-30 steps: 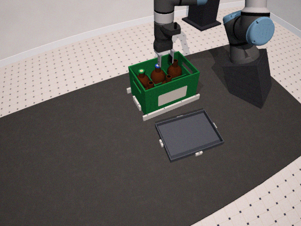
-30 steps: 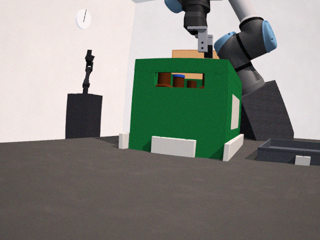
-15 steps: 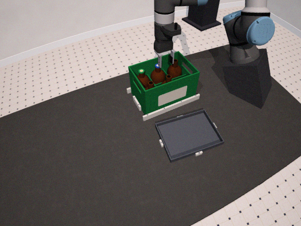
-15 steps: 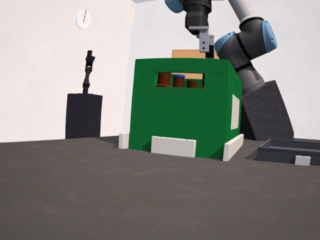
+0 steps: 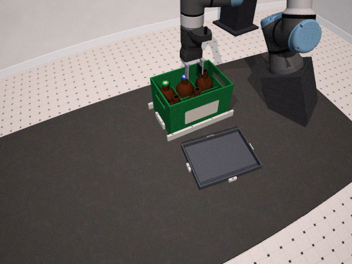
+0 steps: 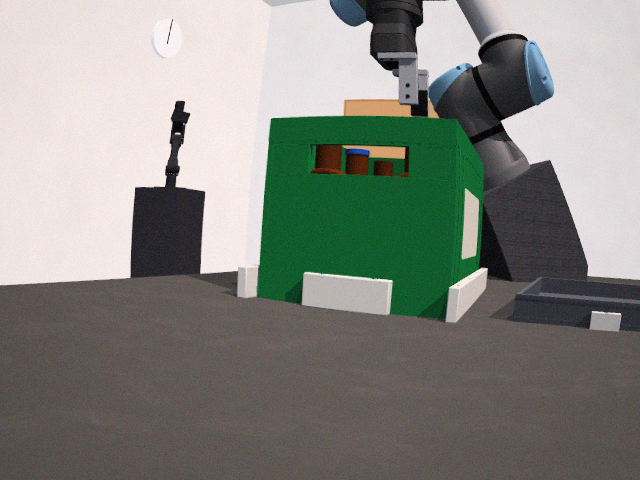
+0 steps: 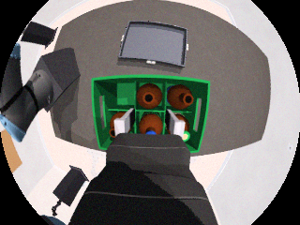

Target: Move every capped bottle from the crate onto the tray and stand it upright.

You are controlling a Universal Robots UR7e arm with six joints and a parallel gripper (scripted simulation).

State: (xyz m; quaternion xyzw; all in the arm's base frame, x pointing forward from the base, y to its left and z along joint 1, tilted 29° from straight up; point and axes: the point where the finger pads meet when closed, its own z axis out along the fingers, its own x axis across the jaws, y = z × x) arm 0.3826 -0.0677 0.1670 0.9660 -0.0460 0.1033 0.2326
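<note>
Right now my hand is 10 mm past the blue-capped bottle, 70 mm to the left of it and 150 mm above it. Round my hand: crate: 20 mm to the right, 150 mm below; then grey tray: 40 mm ahead, 240 mm to the left, 220 mm below; then open bottle: 100 mm behind, 50 mm to the right, 150 mm below.
</note>
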